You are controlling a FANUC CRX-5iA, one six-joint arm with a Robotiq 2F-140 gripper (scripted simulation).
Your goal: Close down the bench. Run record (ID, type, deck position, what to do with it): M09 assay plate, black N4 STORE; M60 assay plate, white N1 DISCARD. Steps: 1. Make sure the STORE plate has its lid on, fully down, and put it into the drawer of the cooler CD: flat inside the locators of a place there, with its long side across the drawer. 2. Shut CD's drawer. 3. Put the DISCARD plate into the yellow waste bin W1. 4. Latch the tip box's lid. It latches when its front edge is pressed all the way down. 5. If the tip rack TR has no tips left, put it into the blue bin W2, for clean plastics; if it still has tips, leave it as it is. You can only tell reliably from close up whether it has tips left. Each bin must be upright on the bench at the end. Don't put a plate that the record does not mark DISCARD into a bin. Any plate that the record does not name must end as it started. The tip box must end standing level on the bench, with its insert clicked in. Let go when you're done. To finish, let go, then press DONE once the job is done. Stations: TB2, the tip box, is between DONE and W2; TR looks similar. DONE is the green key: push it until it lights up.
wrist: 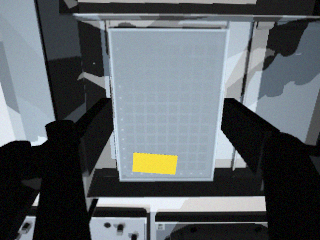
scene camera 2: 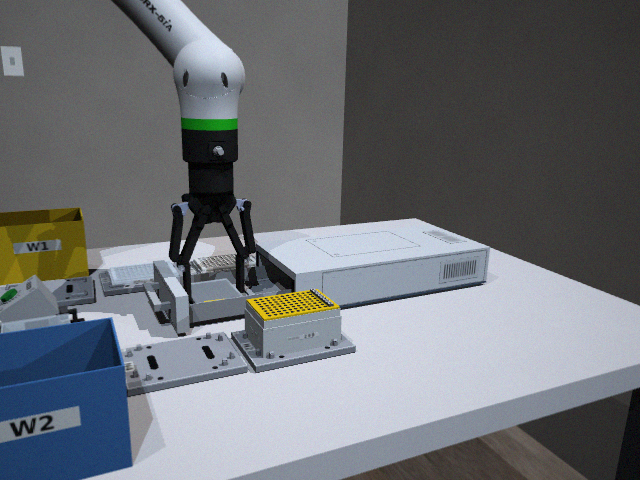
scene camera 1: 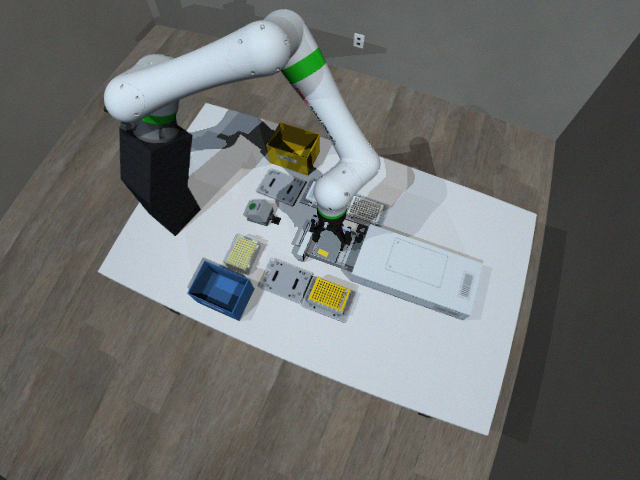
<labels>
A blue bin W2 shows in scene camera 2 and in scene camera 1; in the wrist view it is out of frame. One and the same spot on the blue bin W2: (scene camera 2: 80,419) is (scene camera 1: 223,311).
</labels>
